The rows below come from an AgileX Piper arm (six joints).
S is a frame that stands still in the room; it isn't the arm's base.
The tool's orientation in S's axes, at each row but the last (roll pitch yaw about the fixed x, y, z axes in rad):
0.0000 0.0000 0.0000
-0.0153 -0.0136 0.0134
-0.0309 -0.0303 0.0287
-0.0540 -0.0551 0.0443
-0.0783 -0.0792 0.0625
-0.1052 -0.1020 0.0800
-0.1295 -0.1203 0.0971
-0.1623 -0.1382 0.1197
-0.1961 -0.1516 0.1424
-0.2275 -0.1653 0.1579
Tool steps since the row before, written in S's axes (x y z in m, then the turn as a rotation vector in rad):
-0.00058 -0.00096 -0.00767 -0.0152 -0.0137 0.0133
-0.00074 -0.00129 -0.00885 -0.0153 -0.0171 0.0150
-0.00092 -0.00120 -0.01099 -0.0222 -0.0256 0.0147
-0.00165 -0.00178 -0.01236 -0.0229 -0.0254 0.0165
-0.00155 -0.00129 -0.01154 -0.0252 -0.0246 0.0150
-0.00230 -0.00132 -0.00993 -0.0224 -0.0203 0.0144
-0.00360 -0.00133 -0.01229 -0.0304 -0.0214 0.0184
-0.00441 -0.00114 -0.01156 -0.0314 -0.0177 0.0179
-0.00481 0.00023 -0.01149 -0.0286 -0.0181 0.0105
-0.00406 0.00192 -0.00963 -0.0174 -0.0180 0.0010
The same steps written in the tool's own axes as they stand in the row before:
-0.00058 -0.00096 -0.00767 -0.0152 -0.0137 0.0133
-0.00088 -0.00114 -0.00886 -0.0153 -0.0171 0.0149
-0.00129 -0.00083 -0.01099 -0.0225 -0.0254 0.0146
-0.00241 -0.00104 -0.01232 -0.0231 -0.0253 0.0165
-0.00254 -0.00030 -0.01143 -0.0254 -0.0242 0.0152
-0.00340 -0.00011 -0.00970 -0.0224 -0.0201 0.0147
-0.00516 0.00055 -0.01178 -0.0299 -0.0211 0.0196
-0.00606 0.00115 -0.01078 -0.0305 -0.0172 0.0198
-0.00641 0.00297 -0.01026 -0.0289 -0.0165 0.0121
-0.00524 0.00447 -0.00809 -0.0196 -0.0156 0.0008

